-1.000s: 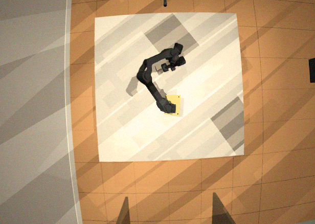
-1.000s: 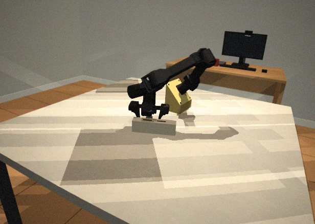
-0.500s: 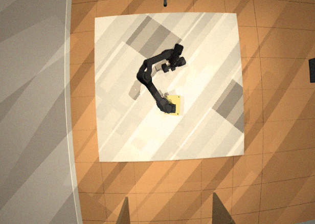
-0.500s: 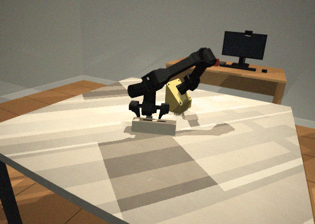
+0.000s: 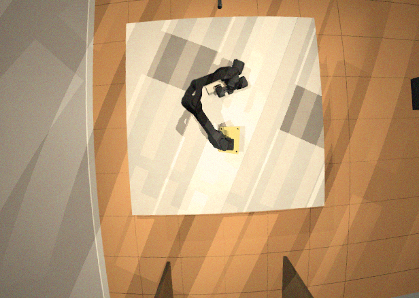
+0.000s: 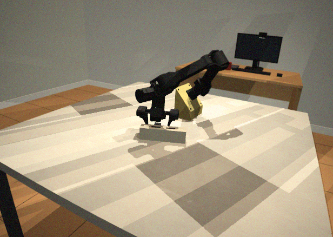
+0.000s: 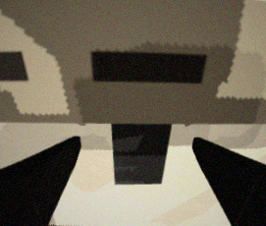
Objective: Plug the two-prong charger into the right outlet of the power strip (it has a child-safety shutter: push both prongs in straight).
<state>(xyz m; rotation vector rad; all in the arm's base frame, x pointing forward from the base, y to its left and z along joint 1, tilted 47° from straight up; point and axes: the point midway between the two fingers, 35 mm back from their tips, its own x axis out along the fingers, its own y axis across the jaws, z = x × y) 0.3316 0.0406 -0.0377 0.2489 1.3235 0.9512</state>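
My gripper tip is 20 mm short of the dark charger, 10 mm to the right of it and 10 mm below it.
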